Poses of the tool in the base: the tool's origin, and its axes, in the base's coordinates. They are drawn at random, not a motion.
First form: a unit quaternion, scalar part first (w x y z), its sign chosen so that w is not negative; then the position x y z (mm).
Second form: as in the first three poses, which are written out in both.
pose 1, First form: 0.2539, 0.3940, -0.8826, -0.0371, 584.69, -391.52, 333.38
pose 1, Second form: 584.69, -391.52, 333.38, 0.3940, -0.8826, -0.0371, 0.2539
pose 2, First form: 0.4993, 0.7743, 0.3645, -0.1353, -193.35, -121.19, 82.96
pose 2, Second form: -193.35, -121.19, 82.96, 0.7743, 0.3645, -0.1353, 0.4993
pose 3, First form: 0.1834, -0.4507, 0.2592, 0.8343, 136.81, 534.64, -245.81
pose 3, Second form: 136.81, 534.64, -245.81, -0.4507, 0.2592, 0.8343, 0.1834
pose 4, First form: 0.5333, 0.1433, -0.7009, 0.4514, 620.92, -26.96, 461.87
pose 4, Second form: 620.92, -26.96, 461.87, 0.1433, -0.7009, 0.4514, 0.5333
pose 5, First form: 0.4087, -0.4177, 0.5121, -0.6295, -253.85, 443.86, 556.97
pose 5, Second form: -253.85, 443.86, 556.97, -0.4177, 0.5121, -0.6295, 0.4087
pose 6, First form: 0.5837, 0.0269, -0.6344, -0.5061, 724.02, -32.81, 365.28
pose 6, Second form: 724.02, -32.81, 365.28, 0.0269, -0.6344, -0.5061, 0.5837
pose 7, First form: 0.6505, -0.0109, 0.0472, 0.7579, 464.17, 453.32, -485.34
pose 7, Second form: 464.17, 453.32, -485.34, -0.0109, 0.0472, 0.7579, 0.6505
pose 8, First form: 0.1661, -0.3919, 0.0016, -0.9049, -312.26, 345.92, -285.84
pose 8, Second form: -312.26, 345.92, -285.84, -0.3919, 0.0016, -0.9049, 0.1661
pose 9, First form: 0.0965, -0.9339, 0.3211, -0.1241, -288.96, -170.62, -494.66
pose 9, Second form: -288.96, -170.62, -494.66, -0.9339, 0.3211, -0.1241, 0.0965
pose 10, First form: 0.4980, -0.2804, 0.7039, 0.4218, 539.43, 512.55, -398.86
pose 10, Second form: 539.43, 512.55, -398.86, -0.2804, 0.7039, 0.4218, 0.4980
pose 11, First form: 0.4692, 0.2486, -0.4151, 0.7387, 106.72, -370.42, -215.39
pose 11, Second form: 106.72, -370.42, -215.39, 0.2486, -0.4151, 0.7387, 0.4692
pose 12, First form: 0.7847, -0.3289, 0.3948, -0.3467, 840.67, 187.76, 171.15
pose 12, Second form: 840.67, 187.76, 171.15, -0.3289, 0.3948, -0.3467, 0.7847
